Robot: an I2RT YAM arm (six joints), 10 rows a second.
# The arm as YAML. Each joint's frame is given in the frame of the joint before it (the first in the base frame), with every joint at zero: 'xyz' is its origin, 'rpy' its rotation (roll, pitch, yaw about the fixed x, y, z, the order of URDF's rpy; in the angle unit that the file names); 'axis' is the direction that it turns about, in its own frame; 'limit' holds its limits. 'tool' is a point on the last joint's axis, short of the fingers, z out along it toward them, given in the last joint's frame.
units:
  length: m
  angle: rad
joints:
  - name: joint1
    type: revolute
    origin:
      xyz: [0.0, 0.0, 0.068]
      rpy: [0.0, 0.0, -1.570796]
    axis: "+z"
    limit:
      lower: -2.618
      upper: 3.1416
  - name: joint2
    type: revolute
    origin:
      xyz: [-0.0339, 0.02, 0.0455]
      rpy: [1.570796, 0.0, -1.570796]
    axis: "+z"
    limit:
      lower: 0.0
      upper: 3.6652
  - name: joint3
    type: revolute
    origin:
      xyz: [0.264, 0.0, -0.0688]
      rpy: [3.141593, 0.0, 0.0]
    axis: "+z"
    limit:
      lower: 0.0
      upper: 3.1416
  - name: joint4
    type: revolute
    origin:
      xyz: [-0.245, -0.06, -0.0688]
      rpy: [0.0, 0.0, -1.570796]
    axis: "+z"
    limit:
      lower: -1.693
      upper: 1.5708
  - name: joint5
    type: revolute
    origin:
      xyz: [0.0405, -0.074, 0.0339]
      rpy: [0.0, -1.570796, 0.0]
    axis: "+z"
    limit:
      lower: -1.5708
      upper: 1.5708
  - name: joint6
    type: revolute
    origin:
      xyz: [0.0, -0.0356, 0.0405]
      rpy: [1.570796, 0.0, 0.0]
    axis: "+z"
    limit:
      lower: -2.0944
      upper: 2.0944
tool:
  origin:
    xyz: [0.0, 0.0, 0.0]
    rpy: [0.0, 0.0, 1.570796]
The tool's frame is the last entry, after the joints.
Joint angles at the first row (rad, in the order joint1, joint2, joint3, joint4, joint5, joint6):
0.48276, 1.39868, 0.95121, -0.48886, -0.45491, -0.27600
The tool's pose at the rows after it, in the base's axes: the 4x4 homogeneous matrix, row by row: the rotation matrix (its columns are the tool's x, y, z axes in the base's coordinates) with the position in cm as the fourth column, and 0 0 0 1 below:
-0.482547 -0.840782 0.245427 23.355; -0.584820 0.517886 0.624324 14.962; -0.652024 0.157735 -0.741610 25.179; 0 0 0 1
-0.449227 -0.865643 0.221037 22.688; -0.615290 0.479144 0.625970 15.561; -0.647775 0.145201 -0.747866 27.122; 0 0 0 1
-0.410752 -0.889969 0.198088 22.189; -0.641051 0.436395 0.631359 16.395; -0.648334 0.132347 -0.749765 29.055; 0 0 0 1
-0.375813 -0.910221 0.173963 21.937; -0.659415 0.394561 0.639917 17.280; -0.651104 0.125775 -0.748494 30.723; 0 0 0 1
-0.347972 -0.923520 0.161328 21.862; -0.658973 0.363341 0.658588 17.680; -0.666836 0.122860 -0.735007 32.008; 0 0 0 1
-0.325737 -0.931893 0.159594 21.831; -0.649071 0.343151 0.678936 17.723; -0.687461 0.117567 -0.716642 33.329; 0 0 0 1
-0.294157 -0.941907 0.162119 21.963; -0.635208 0.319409 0.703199 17.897; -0.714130 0.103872 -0.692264 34.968; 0 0 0 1
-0.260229 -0.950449 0.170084 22.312; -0.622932 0.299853 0.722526 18.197; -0.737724 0.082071 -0.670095 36.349; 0 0 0 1
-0.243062 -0.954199 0.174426 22.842; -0.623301 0.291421 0.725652 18.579; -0.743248 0.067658 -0.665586 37.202; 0 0 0 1
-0.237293 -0.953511 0.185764 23.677; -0.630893 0.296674 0.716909 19.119; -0.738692 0.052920 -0.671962 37.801; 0 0 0 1
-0.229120 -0.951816 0.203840 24.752; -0.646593 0.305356 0.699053 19.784; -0.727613 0.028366 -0.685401 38.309; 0 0 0 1
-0.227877 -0.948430 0.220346 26.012; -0.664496 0.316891 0.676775 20.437; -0.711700 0.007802 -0.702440 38.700; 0 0 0 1
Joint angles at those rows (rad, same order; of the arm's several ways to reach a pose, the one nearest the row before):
0.51555, 1.36398, 0.99203, -0.58613, -0.43584, -0.30348
0.54684, 1.35136, 1.06220, -0.67922, -0.43317, -0.32751
0.58234, 1.35443, 1.14194, -0.75855, -0.43163, -0.34770
0.61322, 1.37160, 1.22167, -0.82225, -0.43698, -0.36450
0.62428, 1.37998, 1.27545, -0.85431, -0.45568, -0.37786
0.62392, 1.38075, 1.32278, -0.87950, -0.47550, -0.38813
0.62389, 1.39066, 1.38799, -0.90353, -0.49612, -0.40151
0.62390, 1.40976, 1.45095, -0.91572, -0.50870, -0.41676
0.62392, 1.44025, 1.50969, -0.93596, -0.50869, -0.42972
0.62389, 1.48413, 1.57452, -0.95807, -0.49306, -0.43775
0.62392, 1.53944, 1.65082, -0.98514, -0.46481, -0.45260
0.62046, 1.60277, 1.73591, -1.01989, -0.43622, -0.46713

